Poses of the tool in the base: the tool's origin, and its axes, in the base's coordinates. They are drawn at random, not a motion.
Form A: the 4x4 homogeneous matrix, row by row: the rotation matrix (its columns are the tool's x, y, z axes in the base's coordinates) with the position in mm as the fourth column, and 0 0 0 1 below. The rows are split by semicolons.
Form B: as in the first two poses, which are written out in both.
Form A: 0.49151 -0.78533 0.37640 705.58; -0.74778 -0.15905 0.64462 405.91; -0.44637 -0.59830 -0.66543 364.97; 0 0 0 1
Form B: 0.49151 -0.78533 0.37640 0.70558; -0.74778 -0.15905 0.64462 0.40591; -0.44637 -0.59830 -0.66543 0.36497; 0 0 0 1
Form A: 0.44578 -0.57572 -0.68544 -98.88; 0.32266 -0.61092 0.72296 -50.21; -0.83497 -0.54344 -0.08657 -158.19; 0 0 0 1
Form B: 0.44578 -0.57572 -0.68544 -0.09888; 0.32266 -0.61092 0.72296 -0.05021; -0.83497 -0.54344 -0.08657 -0.15819; 0 0 0 1
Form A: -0.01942 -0.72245 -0.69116 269.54; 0.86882 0.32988 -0.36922 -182.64; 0.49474 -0.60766 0.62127 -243.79; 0 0 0 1
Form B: -0.01942 -0.72245 -0.69116 0.26954; 0.86882 0.32988 -0.36922 -0.18264; 0.49474 -0.60766 0.62127 -0.24379; 0 0 0 1
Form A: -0.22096 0.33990 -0.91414 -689.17; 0.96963 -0.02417 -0.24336 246.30; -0.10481 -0.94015 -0.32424 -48.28; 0 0 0 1
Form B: -0.22096 0.33990 -0.91414 -0.68917; 0.96963 -0.02417 -0.24336 0.24630; -0.10481 -0.94015 -0.32424 -0.04828; 0 0 0 1
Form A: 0.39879 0.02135 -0.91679 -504.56; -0.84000 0.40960 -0.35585 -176.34; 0.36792 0.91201 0.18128 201.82; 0 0 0 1
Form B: 0.39879 0.02135 -0.91679 -0.50456; -0.84000 0.40960 -0.35585 -0.17634; 0.36792 0.91201 0.18128 0.20182; 0 0 0 1
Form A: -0.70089 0.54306 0.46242 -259.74; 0.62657 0.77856 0.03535 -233.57; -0.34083 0.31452 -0.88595 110.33; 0 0 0 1
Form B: -0.70089 0.54306 0.46242 -0.25974; 0.62657 0.77856 0.03535 -0.23357; -0.34083 0.31452 -0.88595 0.11033; 0 0 0 1
